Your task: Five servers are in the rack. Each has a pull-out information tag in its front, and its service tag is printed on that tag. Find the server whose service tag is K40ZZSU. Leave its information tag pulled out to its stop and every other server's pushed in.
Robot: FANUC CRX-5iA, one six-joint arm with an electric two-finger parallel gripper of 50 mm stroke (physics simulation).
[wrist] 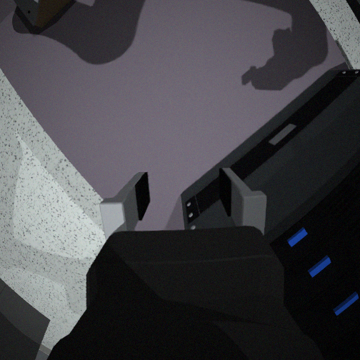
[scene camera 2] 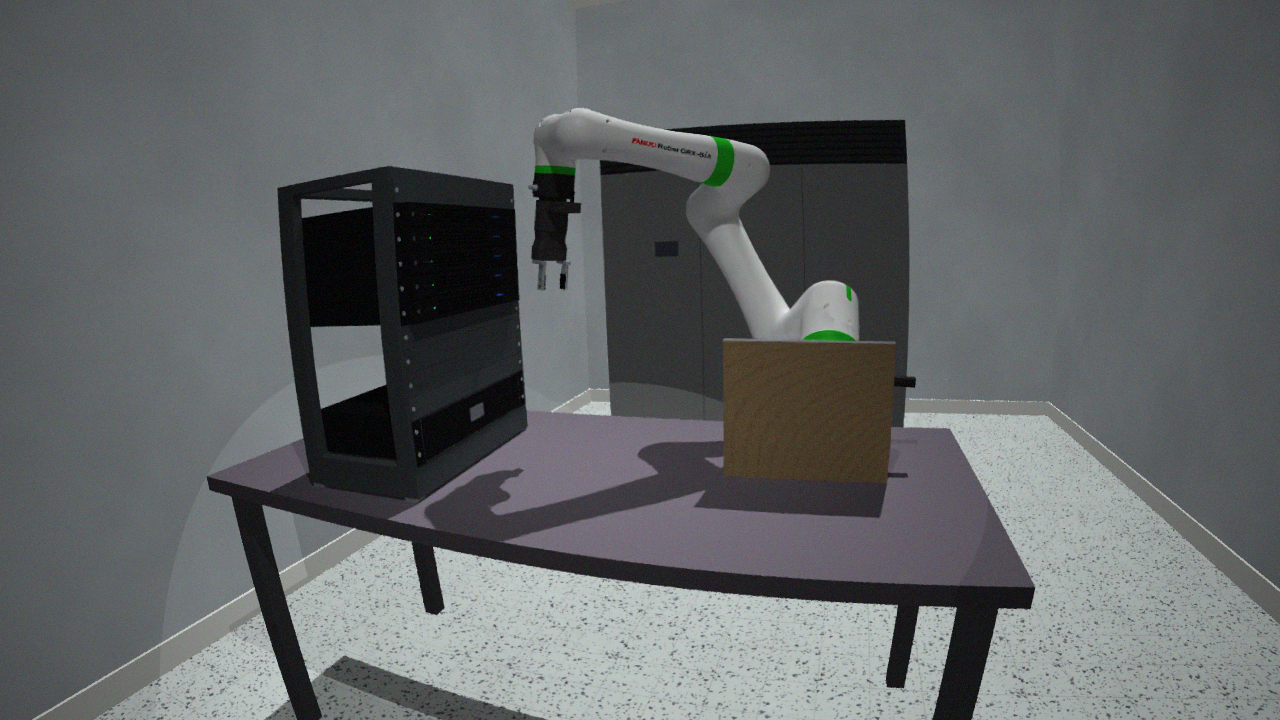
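Where they show: gripper, fingertip midpoint: [scene camera 2: 552, 289]; arm's base at its link origin: [scene camera 2: 828, 385].
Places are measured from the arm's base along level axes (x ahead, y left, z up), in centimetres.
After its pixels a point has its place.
Note:
The rack [scene camera 2: 386, 313] @(x 76.1, y 35.7, z 19.4 cm) stands at the left of the table, and its lower front also shows at the right of the wrist view. The black servers [scene camera 2: 458, 259] @(x 72.3, y 15.7, z 27.9 cm) are stacked in its upper half, with small green lights and blue marks on their fronts. In the wrist view, blue bars show on the dark server fronts [wrist: 332, 280] at the lower right. No information tag can be made out, and no printed service tag is readable. My gripper [scene camera 2: 553, 275] @(x 60.7, y -5.1, z 19.6 cm) [wrist: 183, 184] is open and empty, pointing down in front of the rack, beside the server fronts and apart from them.
A black unit with a pale label [scene camera 2: 477, 410] @(x 73.8, y 10.3, z -5.1 cm) [wrist: 282, 134] sits low in the rack. The purple table [scene camera 2: 608, 528] @(x 35.7, y 36.1, z -16.7 cm) [wrist: 165, 110] carries the rack and a wooden box [scene camera 2: 808, 411] @(x 4.0, y 10.3, z -2.8 cm) at the arm's base. A dark grey cabinet [scene camera 2: 653, 331] stands behind the arm.

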